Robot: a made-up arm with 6 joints.
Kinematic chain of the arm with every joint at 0, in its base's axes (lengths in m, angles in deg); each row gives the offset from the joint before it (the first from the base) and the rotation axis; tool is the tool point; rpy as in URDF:
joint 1: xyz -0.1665 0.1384 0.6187 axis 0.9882 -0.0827 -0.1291
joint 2: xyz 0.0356 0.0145 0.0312 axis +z
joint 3: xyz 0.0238 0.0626 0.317 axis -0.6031 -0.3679 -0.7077
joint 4: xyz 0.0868 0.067 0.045 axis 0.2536 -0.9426 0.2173
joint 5: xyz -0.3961 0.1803 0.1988 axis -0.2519 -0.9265 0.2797
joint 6: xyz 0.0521 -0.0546 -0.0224 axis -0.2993 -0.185 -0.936
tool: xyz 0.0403 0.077 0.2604 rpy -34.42 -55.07 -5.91
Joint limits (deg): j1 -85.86..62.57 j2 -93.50..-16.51 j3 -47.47..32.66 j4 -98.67..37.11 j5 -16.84..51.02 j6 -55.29..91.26
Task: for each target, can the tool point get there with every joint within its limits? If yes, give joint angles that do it. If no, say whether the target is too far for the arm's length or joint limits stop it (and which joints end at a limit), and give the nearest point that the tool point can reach.
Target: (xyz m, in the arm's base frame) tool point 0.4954 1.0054 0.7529
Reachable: yes | joints -74.56 -62.46 -28.71 -75.79 34.52 54.35
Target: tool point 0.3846 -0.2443 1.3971
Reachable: yes | joints 22.41 -59.41 -17.31 -63.72 4.60 -21.44
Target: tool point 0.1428 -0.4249 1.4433
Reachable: yes | joints 36.61 -75.15 -22.05 -31.20 18.88 66.65
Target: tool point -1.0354 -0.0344 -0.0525
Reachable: no: joint limits stop it (at a limit: joint 1, joint 2, joint 3, joint 4, joint 5) | nearest point -0.5739 0.4037 0.1226 | short by 0.660 m
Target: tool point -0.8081 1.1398 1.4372
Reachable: no: too far | nearest point -0.4794 0.8693 1.2059 | short by 0.484 m
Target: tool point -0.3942 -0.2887 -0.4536
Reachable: no: joint limits stop it (at a limit: joint 1, joint 3, joint 4, joint 5) | nearest point -0.3185 0.4210 -0.0181 | short by 0.836 m
